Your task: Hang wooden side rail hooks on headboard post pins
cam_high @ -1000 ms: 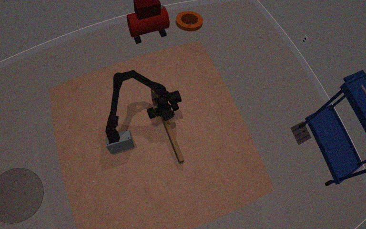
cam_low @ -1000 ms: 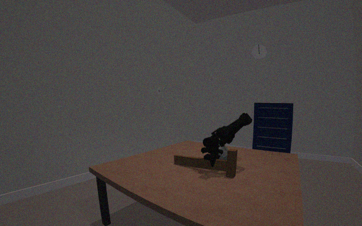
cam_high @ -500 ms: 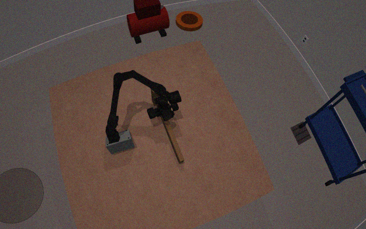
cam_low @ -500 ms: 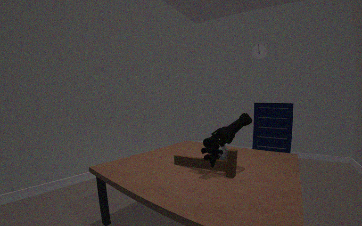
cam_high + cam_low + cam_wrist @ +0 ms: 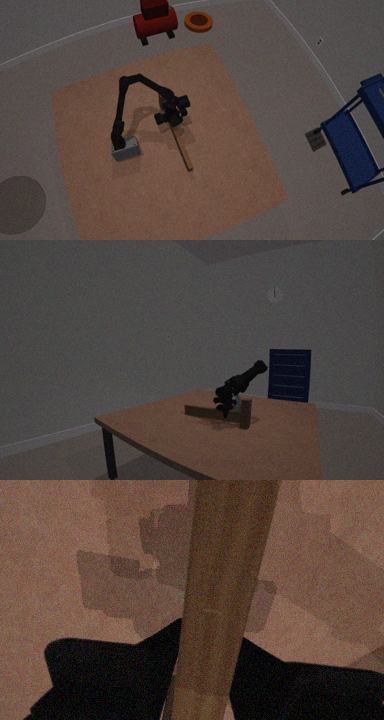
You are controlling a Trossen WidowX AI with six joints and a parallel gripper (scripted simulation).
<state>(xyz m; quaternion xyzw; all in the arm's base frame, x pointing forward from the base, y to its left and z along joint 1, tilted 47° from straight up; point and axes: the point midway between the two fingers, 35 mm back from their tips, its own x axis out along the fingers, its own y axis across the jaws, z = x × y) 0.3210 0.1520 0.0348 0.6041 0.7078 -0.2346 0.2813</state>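
Now: gripper tip 12 cm to the right of the headboard post, 5 cm below it and 1 cm past it.
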